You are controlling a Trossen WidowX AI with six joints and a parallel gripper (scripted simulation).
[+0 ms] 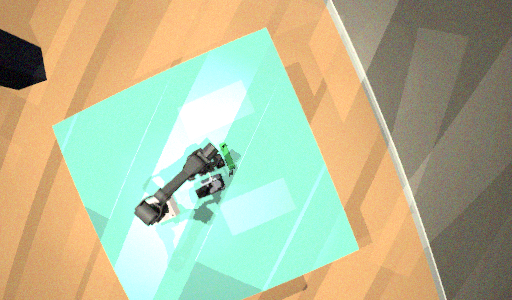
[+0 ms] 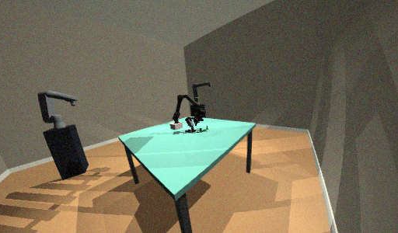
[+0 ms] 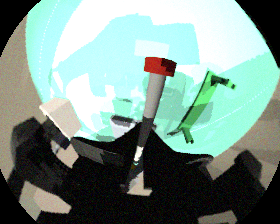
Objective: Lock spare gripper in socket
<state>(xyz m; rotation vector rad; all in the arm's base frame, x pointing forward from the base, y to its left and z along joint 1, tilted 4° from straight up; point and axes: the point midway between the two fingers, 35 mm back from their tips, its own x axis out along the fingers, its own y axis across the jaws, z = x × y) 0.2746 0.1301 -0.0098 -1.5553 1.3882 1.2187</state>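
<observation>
The grey mount is 80 mm to the right of my gripper tip. Also, from my gripper tip: spare gripper: 80 mm to the right, 70 mm above, 10 mm behind; then green bar: 100 mm ahead, 50 mm to the left, 30 mm below.
</observation>
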